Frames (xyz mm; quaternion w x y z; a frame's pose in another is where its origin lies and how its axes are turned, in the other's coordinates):
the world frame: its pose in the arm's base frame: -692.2 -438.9 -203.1 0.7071 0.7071 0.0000 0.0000
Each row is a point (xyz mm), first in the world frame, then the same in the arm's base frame.
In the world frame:
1: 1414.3 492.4 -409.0
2: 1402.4 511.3 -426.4
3: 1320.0 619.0 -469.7
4: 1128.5 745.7 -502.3
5: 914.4 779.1 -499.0
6: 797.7 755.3 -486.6
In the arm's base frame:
1: 722.1 -29.9 289.3
2: 710.2 -12.5 308.2
3: 627.8 30.8 415.9
4: 436.3 63.4 542.6
5: 222.2 60.1 576.0
6: 105.5 47.7 552.2

